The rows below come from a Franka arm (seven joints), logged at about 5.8 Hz.
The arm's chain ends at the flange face. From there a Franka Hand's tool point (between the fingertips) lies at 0.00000 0.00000 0.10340 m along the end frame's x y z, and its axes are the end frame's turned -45 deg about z.
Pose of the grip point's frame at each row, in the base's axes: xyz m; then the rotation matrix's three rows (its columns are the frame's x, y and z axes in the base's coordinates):
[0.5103 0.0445 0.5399], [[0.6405 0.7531 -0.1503], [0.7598 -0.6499 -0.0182], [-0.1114 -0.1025 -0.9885]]
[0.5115 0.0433 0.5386], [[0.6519 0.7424 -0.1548], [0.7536 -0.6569 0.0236], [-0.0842 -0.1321 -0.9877]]
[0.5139 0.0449 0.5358], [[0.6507 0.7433 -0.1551], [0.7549 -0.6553 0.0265], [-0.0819 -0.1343 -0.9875]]
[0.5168 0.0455 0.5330], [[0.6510 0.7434 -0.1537], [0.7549 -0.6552 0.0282], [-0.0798 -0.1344 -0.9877]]
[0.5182 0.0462 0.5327], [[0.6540 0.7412 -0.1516], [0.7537 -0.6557 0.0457], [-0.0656 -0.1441 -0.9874]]
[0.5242 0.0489 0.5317], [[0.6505 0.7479 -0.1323], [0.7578 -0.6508 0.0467], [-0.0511 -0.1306 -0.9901]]
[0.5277 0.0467 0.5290], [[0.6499 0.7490 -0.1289], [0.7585 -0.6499 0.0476], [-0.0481 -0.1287 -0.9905]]
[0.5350 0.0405 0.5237], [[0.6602 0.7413 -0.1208], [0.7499 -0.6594 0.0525], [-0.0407 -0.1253 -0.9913]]
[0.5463 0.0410 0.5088], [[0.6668 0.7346 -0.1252], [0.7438 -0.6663 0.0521], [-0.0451 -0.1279 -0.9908]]
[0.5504 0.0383 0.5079], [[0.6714 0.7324 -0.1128], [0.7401 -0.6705 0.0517], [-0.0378 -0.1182 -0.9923]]
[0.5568 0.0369 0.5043], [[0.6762 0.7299 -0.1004], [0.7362 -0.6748 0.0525], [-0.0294 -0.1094 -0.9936]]
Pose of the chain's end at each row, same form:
[0.5258 0.0464 0.6421], [[0.9854 0.0796 -0.1503], [0.0777 -0.9968 -0.0182], [-0.1513 0.0063 -0.9885]]
[0.5275 0.0409 0.6407], [[0.9859 0.0640 -0.1548], [0.0684 -0.9974 0.0236], [-0.1529 -0.0339 -0.9877]]
[0.5299 0.0422 0.6379], [[0.9857 0.0655 -0.1551], [0.0704 -0.9972 0.0265], [-0.1529 -0.0371 -0.9875]]
[0.5327 0.0426 0.6351], [[0.9860 0.0653 -0.1537], [0.0705 -0.9971 0.0282], [-0.1515 -0.0386 -0.9877]]
[0.5339 0.0415 0.6348], [[0.9866 0.0617 -0.1516], [0.0693 -0.9966 0.0457], [-0.1483 -0.0555 -0.9874]]
[0.5379 0.0441 0.6341], [[0.9888 0.0689 -0.1323], [0.0757 -0.9960 0.0467], [-0.1285 -0.0562 -0.9901]]
[0.5410 0.0418 0.6314], [[0.9892 0.0701 -0.1289], [0.0768 -0.9959 0.0476], [-0.1250 -0.0570 -0.9905]]
[0.5475 0.0351 0.6262], [[0.9910 0.0573 -0.1208], [0.0640 -0.9965 0.0525], [-0.1174 -0.0598 -0.9913]]
[0.5592 0.0356 0.6112], [[0.9909 0.0479 -0.1252], [0.0548 -0.9971 0.0521], [-0.1223 -0.0585 -0.9908]]
[0.5621 0.0330 0.6105], [[0.9926 0.0431 -0.1128], [0.0492 -0.9974 0.0517], [-0.1103 -0.0569 -0.9923]]
[0.5672 0.0315 0.6070], [[0.9943 0.0380 -0.1004], [0.0434 -0.9977 0.0525], [-0.0981 -0.0566 -0.9936]]

